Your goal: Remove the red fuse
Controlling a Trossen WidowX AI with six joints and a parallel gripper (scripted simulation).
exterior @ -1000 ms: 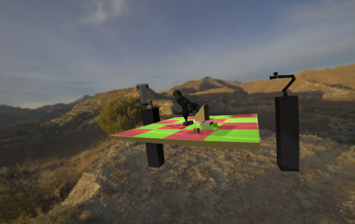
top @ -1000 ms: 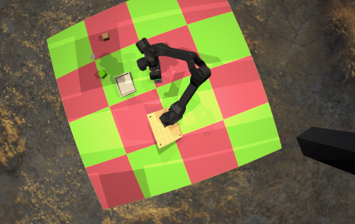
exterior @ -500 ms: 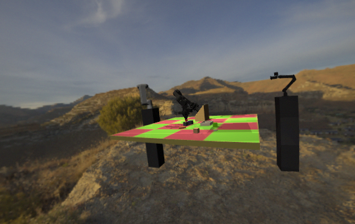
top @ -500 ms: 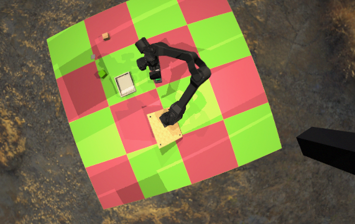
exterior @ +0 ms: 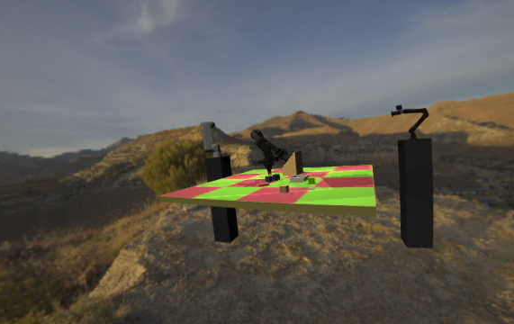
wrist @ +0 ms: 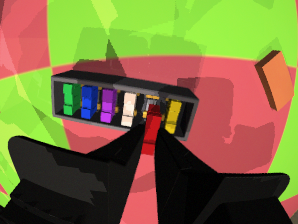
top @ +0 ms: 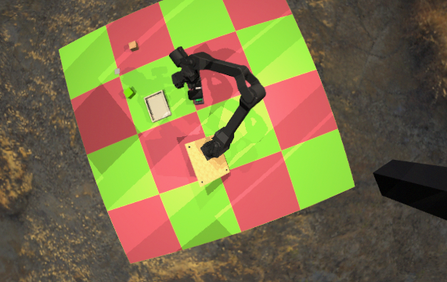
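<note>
Now: the white fuse 2 cm behind my gripper tip, 1 cm to the left of it and 4 cm below it. From my gripper tip the other things lie so: red fuse (1 cm below); then yellow fuse (2 cm ahead, 1 cm to the right, 4 cm below); then purple fuse (4 cm behind, 1 cm to the left, 4 cm below).
</note>
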